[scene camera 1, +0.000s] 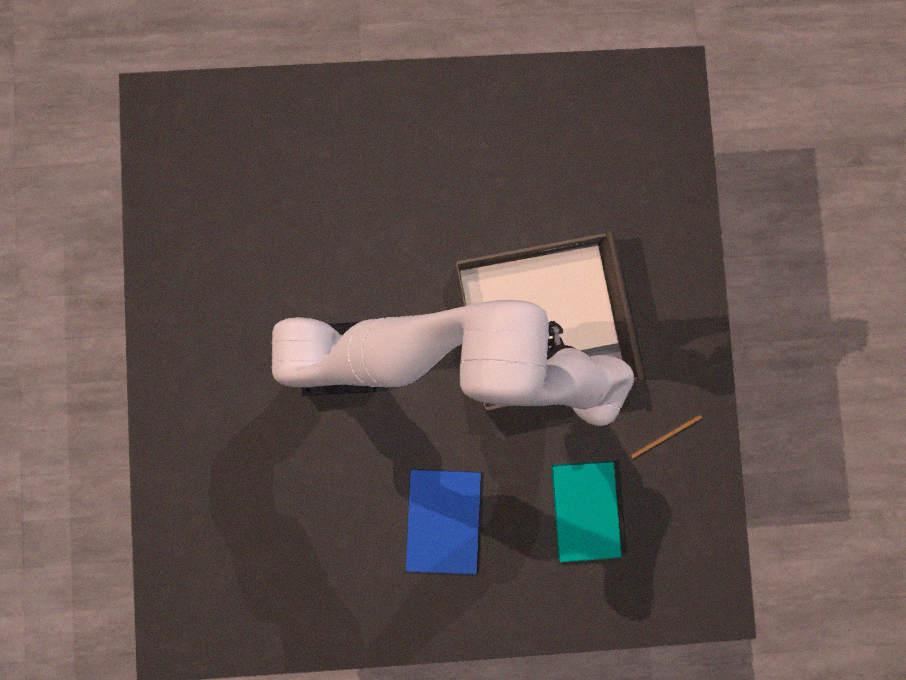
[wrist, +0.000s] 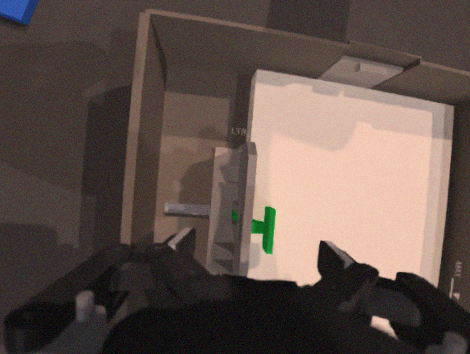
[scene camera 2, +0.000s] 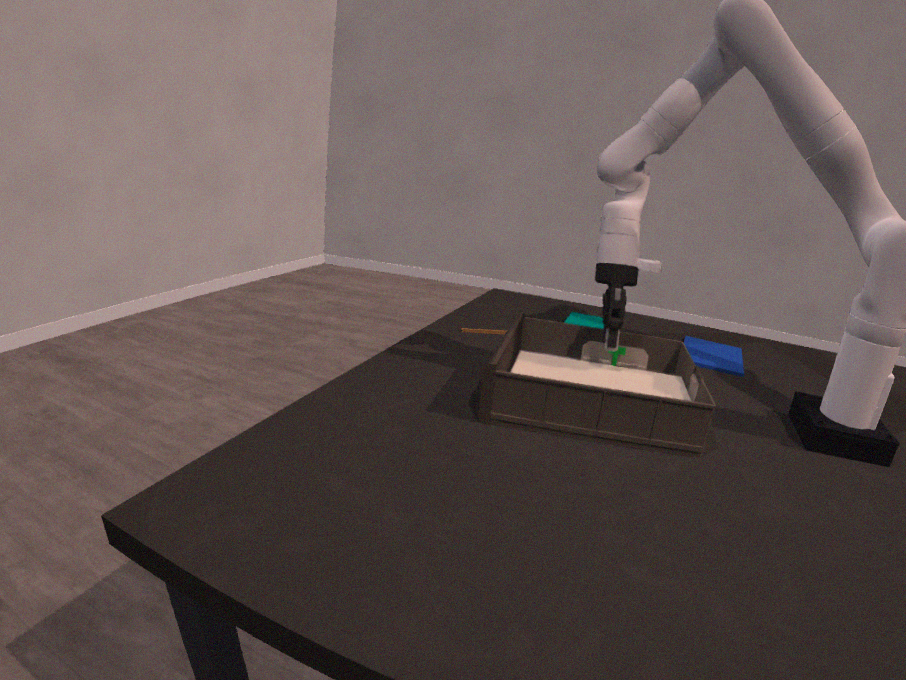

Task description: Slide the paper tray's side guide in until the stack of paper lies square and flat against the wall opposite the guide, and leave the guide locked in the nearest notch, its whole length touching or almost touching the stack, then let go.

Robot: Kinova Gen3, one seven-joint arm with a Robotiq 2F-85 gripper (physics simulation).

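Seen in the pictures: gripper, fingertip midpoint: [scene camera 1: 547,354] [wrist: 255,248] [scene camera 2: 609,348]; arm's base at its link origin: [scene camera 2: 845,416].
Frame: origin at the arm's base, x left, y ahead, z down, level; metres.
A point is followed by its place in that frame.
The brown paper tray [scene camera 1: 622,307] @[y 0.576, x 0.142, z -0.043 m] [scene camera 2: 600,418] @[y 0.384, x 0.252, z 0.006 m] [wrist: 135,125] @[y 0.383, x -0.062, z -0.038 m] holds a cream paper stack [scene camera 1: 541,285] @[y 0.416, x 0.182, z 0.004 m] [scene camera 2: 585,371] @[y 0.455, x 0.093, z 0.004 m] [wrist: 350,190] @[y 0.365, x 0.114, z 0.004 m]. In the wrist view the stack's right edge runs along the right wall, with no clear gap. The side guide [scene camera 2: 637,357] @[y 0.382, x 0.018, z -0.018 m] [wrist: 247,200] @[y 0.403, x 0.019, z -0.033 m] stands upright at the stack's left edge, close against it; a thin gap cannot be told. Its green tab [scene camera 2: 616,356] @[y 0.417, x 0.033, z -0.016 m] [wrist: 269,230] @[y 0.416, x 0.039, z -0.035 m] reaches over the paper. My gripper [scene camera 2: 611,345] @[y 0.432, x 0.037, z -0.028 m] [wrist: 255,248] @[y 0.432, x 0.037, z -0.028 m] is open and empty, its fingers on either side of guide and tab. The arm hides the guide in scene camera 1.
A blue block [scene camera 1: 443,523] @[y 0.250, x -0.331, z 0.037 m] [scene camera 2: 713,355] @[y 0.246, x -0.309, z 0.038 m] [wrist: 17,10] @[y 0.313, x -0.227, z 0.038 m] and a teal block [scene camera 1: 587,512] @[y 0.549, x -0.285, z 0.027 m] [scene camera 2: 583,320] @[y 0.577, x -0.314, z 0.028 m] lie beyond the tray's guide side. An orange stick [scene camera 1: 667,436] @[y 0.714, x -0.115, z 0.039 m] [scene camera 2: 483,331] @[y 0.742, x -0.092, z 0.042 m] lies near the teal block. The tray's walls stand around the gripper. A metal rail [wrist: 186,209] @[y 0.434, x -0.018, z 0.040 m] runs behind the guide.
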